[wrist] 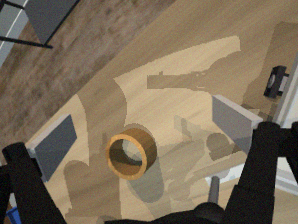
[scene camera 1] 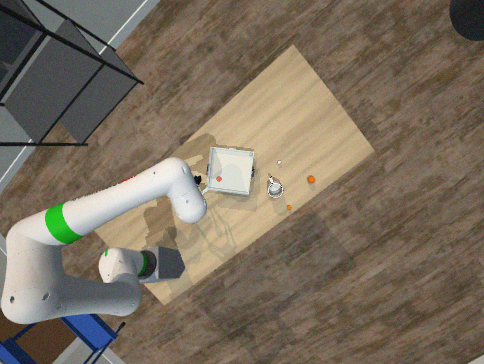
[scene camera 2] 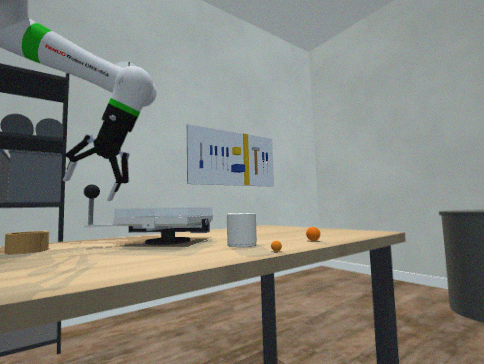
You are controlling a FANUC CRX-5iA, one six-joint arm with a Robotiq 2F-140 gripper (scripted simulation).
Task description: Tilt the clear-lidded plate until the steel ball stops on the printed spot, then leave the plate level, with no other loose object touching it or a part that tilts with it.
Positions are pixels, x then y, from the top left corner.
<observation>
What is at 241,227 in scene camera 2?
A white mug.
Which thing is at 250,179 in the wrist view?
My gripper.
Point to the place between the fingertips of my gripper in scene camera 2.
At 87,190
</observation>
